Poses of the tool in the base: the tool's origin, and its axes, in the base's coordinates. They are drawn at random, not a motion.
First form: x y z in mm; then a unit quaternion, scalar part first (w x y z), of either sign.
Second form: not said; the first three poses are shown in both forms.
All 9 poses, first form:
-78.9 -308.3 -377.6 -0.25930 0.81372 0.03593 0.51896
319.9 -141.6 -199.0 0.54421 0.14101 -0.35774 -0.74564
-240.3 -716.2 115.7 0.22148 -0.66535 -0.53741 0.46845
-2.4 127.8 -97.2 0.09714 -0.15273 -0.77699 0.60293
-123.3 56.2 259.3 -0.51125 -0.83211 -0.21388 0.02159
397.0 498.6 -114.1 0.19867 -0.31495 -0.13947 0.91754
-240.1 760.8 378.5 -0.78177 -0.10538 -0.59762 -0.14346
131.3 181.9 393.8 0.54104 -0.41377 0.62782 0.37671
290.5 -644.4 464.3 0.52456 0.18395 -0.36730 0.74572
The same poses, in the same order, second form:
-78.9 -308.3 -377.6 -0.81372 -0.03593 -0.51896 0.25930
319.9 -141.6 -199.0 0.14101 -0.35774 -0.74564 0.54421
-240.3 -716.2 115.7 -0.66535 -0.53741 0.46845 0.22148
-2.4 127.8 -97.2 -0.15273 -0.77699 0.60293 0.09714
-123.3 56.2 259.3 0.83211 0.21388 -0.02159 0.51125
397.0 498.6 -114.1 -0.31495 -0.13947 0.91754 0.19867
-240.1 760.8 378.5 0.10538 0.59762 0.14346 0.78177
131.3 181.9 393.8 -0.41377 0.62782 0.37671 0.54104
290.5 -644.4 464.3 0.18395 -0.36730 0.74572 0.52456

